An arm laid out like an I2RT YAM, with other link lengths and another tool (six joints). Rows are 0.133 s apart.
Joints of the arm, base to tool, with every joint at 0 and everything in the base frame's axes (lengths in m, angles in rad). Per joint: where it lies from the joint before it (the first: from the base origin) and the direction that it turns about. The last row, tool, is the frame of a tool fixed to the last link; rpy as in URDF.
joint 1: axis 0 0 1 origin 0 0 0.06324
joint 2: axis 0 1 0 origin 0.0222 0.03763 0.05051
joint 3: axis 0 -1 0 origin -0.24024 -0.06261 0
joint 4: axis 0 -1 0 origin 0.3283 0.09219 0.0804
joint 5: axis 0 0 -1 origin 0.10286 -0.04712 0.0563
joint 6: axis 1 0 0 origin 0.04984 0 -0.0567
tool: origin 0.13 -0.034 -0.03 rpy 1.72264 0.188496 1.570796
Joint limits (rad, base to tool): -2.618..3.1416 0..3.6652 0..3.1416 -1.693..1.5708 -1.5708..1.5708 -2.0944..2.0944
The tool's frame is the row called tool.
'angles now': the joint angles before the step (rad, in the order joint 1, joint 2, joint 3, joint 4, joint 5, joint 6). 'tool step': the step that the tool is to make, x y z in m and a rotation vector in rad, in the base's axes. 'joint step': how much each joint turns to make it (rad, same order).
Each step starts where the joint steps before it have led.
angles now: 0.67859 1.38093 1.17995 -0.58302 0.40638 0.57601
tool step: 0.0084 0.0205 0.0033 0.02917 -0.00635 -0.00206
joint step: 0.02023 0.06701 0.06567 0.01234 0.00289 0.03138
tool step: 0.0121 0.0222 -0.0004 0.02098 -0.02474 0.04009
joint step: 0.01347 0.05439 0.03220 0.06234 -0.01937 -0.01981
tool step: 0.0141 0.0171 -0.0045 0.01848 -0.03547 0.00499
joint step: 0.01040 0.05664 0.01946 0.07754 0.01023 -0.00387
